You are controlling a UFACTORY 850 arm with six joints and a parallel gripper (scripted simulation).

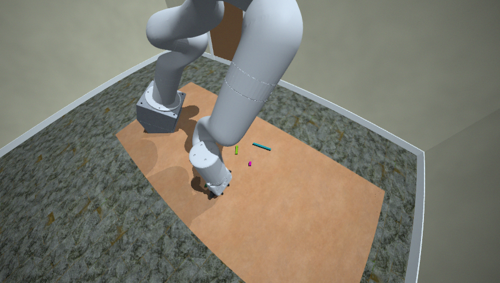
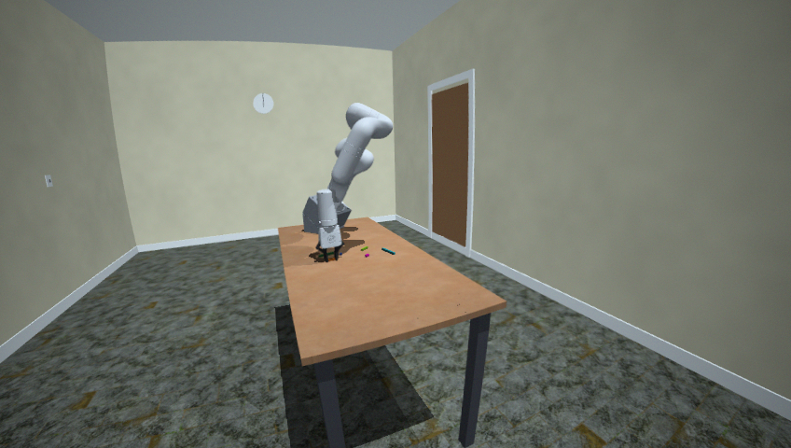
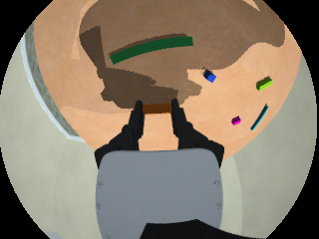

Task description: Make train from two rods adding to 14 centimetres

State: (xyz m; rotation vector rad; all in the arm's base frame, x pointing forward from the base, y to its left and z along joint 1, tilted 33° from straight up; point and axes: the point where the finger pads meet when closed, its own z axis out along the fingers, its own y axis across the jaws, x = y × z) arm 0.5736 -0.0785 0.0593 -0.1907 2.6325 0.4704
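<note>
My gripper is now 20 mm above the orange rod. From my hand the other things lie so: small blue rod (60 mm behind, 50 mm to the left, 20 mm below); magenta rod (170 mm to the left, 20 mm below); green rod (80 mm behind, 20 mm to the right, 20 mm below).
</note>
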